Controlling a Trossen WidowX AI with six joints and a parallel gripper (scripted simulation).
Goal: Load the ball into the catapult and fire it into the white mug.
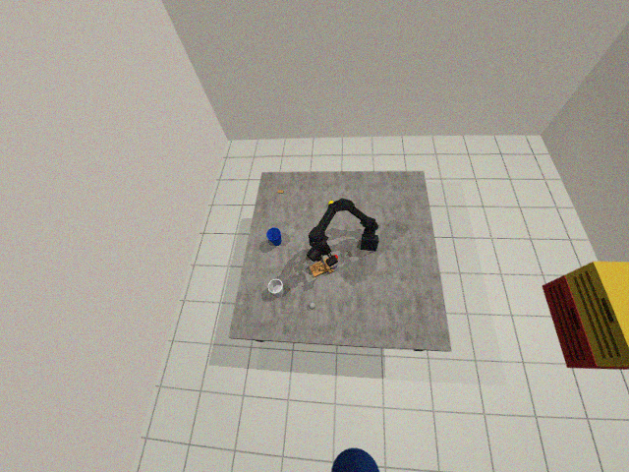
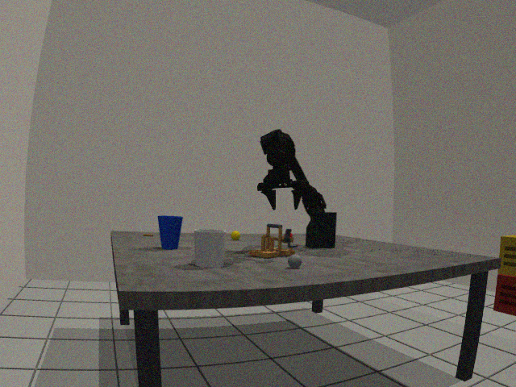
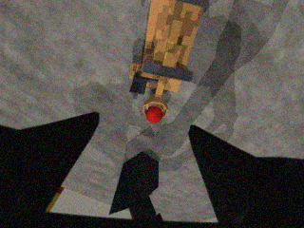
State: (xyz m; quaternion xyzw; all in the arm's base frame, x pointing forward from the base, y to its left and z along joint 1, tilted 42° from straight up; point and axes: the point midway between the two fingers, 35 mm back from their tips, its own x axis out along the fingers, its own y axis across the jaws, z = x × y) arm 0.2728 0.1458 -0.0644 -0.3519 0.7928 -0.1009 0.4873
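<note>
Right now the red ball is 40 mm behind my gripper tip, 40 mm to the right of it and 100 mm below it. From my gripper tip the other things lie so: grey ball (110 mm ahead, 260 mm to the left, 140 mm below); then white mug (330 mm ahead, 160 mm to the left, 130 mm below); then wooden catapult (20 mm ahead, 110 mm below).
</note>
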